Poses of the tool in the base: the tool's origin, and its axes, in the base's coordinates. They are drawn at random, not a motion.
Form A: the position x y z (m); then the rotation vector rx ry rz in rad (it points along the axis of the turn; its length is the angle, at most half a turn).
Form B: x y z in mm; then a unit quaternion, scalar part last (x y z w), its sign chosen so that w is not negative. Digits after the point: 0 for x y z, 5 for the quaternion.
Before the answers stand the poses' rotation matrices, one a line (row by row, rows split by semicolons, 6 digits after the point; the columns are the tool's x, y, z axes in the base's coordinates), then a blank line. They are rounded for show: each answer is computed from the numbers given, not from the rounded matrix.
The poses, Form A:
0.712, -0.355, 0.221, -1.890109, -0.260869, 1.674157
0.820, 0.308, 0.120, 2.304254, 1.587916, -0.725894
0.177, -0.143, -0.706, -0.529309, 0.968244, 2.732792
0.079, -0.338, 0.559, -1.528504, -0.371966, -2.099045
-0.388, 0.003, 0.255, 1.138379, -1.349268, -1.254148
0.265, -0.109, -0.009, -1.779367, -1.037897, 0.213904
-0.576, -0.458, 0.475, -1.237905, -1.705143, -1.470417
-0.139, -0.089, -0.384, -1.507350, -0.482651, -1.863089
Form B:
0.187529 -0.234608 -0.953830; 0.513693 -0.804257 0.298814; -0.837229 -0.546012 -0.030305
0.281933 0.924148 -0.257806; 0.799629 -0.374822 -0.469149; -0.530195 -0.073881 -0.844651
-0.917256 -0.296043 -0.266460; 0.062249 -0.767325 0.638230; -0.393405 0.568833 0.722261
-0.234099 0.550961 0.801024; -0.242161 -0.830995 0.500805; 0.941571 -0.076739 0.327956
-0.129070 -0.031330 -0.991140; -0.990784 0.045483 0.127586; 0.041083 0.998474 -0.036912
0.612603 0.546462 -0.571049; 0.727721 -0.108011 0.677316; 0.308448 -0.830490 -0.463839
-0.413484 0.898370 0.148195; 0.278672 -0.030086 0.959915; 0.866818 0.438207 -0.237910
-0.095064 0.704289 0.703519; -0.274120 -0.697918 0.661641; 0.956985 -0.129950 0.259407

712, -355, 221, -0.71100, -0.09813, 0.62977, 0.29706
820, 308, 120, 0.79079, 0.54495, -0.24912, 0.12496
177, -143, -706, -0.17875, 0.32698, 0.92288, 0.09706
79, -338, 559, -0.56324, -0.13707, -0.77347, 0.25635
-388, 3, 255, 0.46432, -0.55033, -0.51154, 0.46891
265, -109, -9, -0.73899, -0.43105, 0.08884, 0.51009
-576, -458, 475, -0.46220, -0.63665, -0.54901, 0.28219
-139, -89, -384, -0.57954, -0.18557, -0.71631, 0.34148

